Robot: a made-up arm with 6 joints.
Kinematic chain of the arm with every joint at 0, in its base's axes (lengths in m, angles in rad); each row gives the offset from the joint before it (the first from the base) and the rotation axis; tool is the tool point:
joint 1: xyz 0 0 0.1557 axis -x
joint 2: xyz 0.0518 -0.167 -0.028 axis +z
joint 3: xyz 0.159 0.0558 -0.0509 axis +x
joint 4: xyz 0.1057 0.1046 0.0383 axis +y
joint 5: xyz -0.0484 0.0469 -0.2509 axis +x
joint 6: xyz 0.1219 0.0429 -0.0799 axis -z
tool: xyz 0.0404 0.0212 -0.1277
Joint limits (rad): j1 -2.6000..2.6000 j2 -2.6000..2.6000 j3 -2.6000..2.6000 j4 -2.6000..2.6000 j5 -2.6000..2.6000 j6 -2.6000..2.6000
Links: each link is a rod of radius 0.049 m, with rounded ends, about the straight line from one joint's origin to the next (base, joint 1, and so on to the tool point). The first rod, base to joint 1, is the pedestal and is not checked.
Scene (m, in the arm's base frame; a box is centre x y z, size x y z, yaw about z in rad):
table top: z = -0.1
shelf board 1: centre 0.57 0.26 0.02 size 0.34 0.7 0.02 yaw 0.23
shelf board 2: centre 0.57 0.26 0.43 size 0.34 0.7 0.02 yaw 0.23
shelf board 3: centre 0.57 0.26 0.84 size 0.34 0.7 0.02 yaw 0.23
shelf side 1: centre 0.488 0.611 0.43 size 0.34 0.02 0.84 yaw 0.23
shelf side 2: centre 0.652 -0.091 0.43 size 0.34 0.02 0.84 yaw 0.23
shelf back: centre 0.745 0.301 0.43 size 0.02 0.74 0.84 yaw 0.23
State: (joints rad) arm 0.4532 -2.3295 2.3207 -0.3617 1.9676 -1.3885
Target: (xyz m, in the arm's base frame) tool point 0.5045 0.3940 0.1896
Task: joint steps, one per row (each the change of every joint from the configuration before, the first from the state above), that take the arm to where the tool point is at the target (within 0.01 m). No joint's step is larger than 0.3 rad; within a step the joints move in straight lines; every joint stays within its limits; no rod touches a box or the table.
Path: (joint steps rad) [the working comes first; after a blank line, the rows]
Joints at the target: 2.2195 -0.8898 1.5621 -0.1360 1.0481 -1.4091
Straight joint move there: touches shelf board 2.

1: 0.2638 0.1857 0.0131 0.1422 -0.0540 -0.0311
2: 0.2638 0.1858 0.0131 0.1421 -0.0539 -0.0310
3: 0.2638 0.1857 0.0131 0.1422 -0.0540 -0.0311
4: 0.2638 0.1857 0.0132 0.1421 -0.0539 -0.0310
5: 0.2638 0.1858 0.0131 0.1422 -0.0540 -0.0311
6: 0.2638 0.1857 0.0131 0.1421 -0.0540 -0.0310
7: 0.0612 0.1084 -0.2791 -0.2091 -0.1985 0.0552
8: 0.0611 0.1085 -0.2791 -0.2090 -0.1986 0.0553
9: 0.0612 0.1084 -0.2791 -0.2091 -0.1986 0.0552

